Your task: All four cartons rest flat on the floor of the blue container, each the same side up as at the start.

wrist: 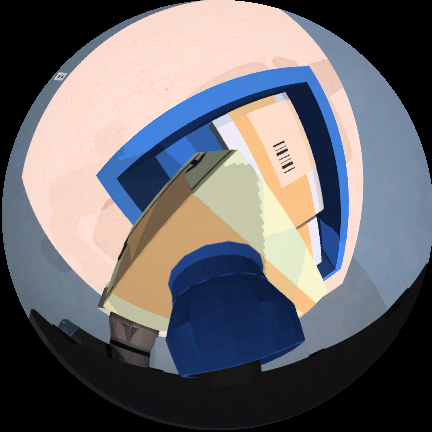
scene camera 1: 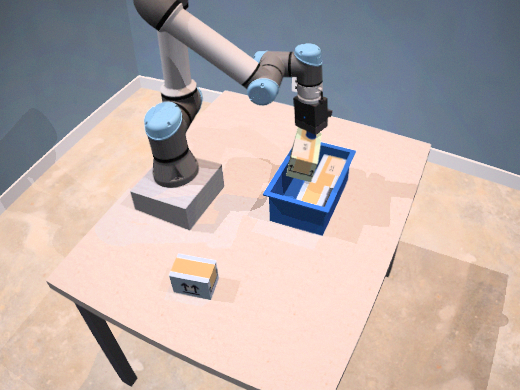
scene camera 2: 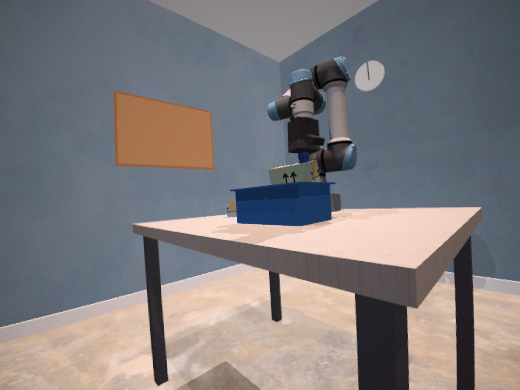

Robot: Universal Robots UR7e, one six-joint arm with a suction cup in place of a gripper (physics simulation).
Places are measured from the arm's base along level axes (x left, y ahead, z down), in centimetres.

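Pixels of known places: hand, tool point: (wrist: 219, 255) (scene camera 1: 311, 138) (scene camera 2: 304, 166); arm's base, link origin: (wrist: 133, 322) (scene camera 1: 176, 172).
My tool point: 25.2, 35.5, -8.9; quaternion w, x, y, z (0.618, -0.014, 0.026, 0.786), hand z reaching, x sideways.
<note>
Ahead of a thing's pixels: the offset from my tool point to its middle, as dx, dy, dz. Level surfaces: height alone.
My suction cup (scene camera 1: 311, 135) (scene camera 2: 304, 157) (wrist: 225, 305) holds a pale green carton {-4.9, -0.2, +2.8} (scene camera 1: 305, 156) (scene camera 2: 295, 174) (wrist: 160, 260) by its top. This carton is tilted, arrows pointing up, its lower part inside the blue container {-7.7, +4.0, +11.9} (scene camera 1: 297, 215) (scene camera 2: 280, 207) (wrist: 165, 125); whether it touches the container is hidden. Inside, a white carton with a barcode label {-1.6, +7.3, +12.9} (scene camera 1: 333, 166) (wrist: 285, 155) lies along the far side. Another white carton {-14.8, +7.4, +12.7} (scene camera 1: 314, 193) (wrist: 316, 247) lies beside it, partly hidden. A fourth, bluish-white carton {-53.7, -8.7, +13.9} (scene camera 1: 192, 277) (scene camera 2: 231, 206) stands on the table with arrows up.
The container's raised rim surrounds the held carton. The arm's base stands on a grey block (scene camera 1: 175, 200) (scene camera 2: 336, 201) left of the container in scene camera 1. The wooden table {dz +17.9} (scene camera 1: 280, 305) (scene camera 2: 380, 230) (wrist: 125, 75) carries the block, the container and the fourth carton.
</note>
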